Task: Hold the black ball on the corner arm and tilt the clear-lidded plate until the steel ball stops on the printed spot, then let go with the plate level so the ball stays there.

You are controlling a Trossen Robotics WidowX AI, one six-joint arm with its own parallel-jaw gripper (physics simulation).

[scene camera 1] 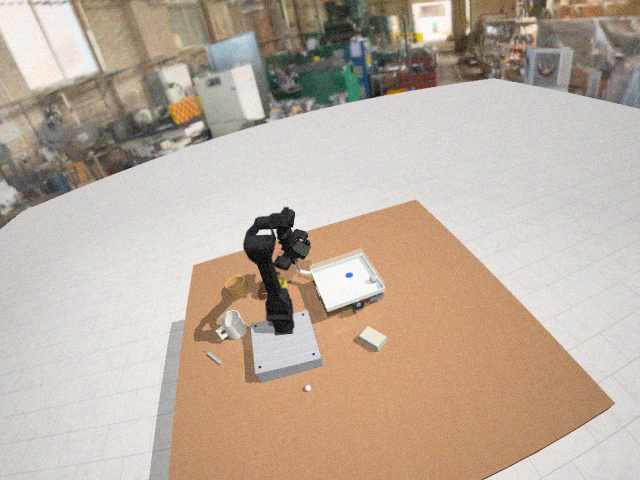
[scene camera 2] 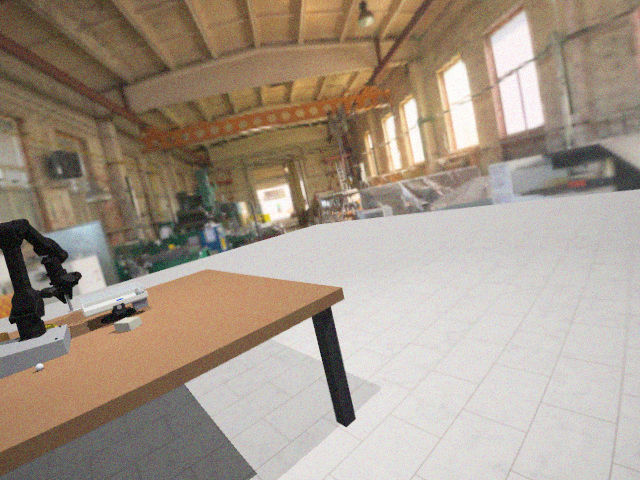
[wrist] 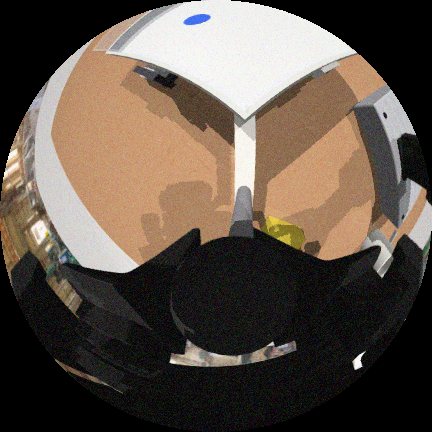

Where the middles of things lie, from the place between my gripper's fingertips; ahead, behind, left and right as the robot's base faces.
Labels:
Right now my hand is 12 cm past the yellow block (wrist: 290, 234) and 9 cm above it. Also, from my hand: white mug (wrist: 375, 237) (27 cm behind, 26 cm to the right, 6 cm below).

